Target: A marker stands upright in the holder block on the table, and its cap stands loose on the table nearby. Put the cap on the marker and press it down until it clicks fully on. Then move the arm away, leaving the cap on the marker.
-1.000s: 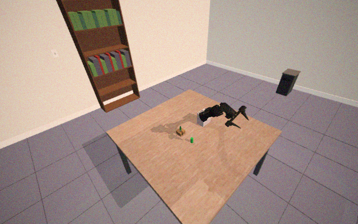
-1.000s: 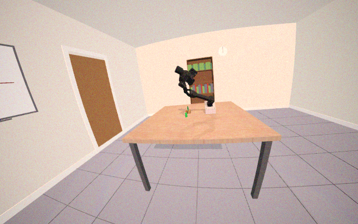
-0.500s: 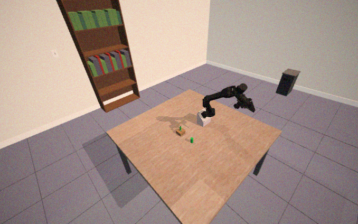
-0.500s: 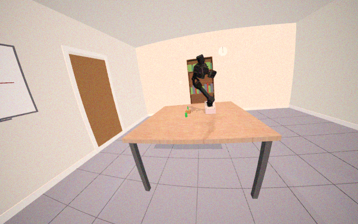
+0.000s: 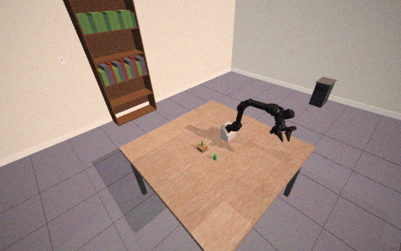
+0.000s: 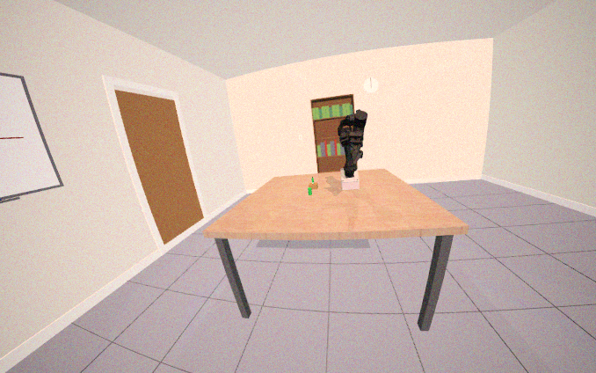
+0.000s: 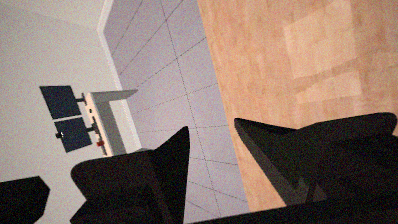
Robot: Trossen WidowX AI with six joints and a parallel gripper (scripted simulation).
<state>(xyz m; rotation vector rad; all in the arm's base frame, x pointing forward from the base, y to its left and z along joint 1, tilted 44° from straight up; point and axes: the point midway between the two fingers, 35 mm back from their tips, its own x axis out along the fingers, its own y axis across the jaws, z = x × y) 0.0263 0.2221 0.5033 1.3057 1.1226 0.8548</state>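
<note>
The green marker cap lies 27 cm ahead of my gripper tip, 43 cm to the right of it and 27 cm below it.
</note>
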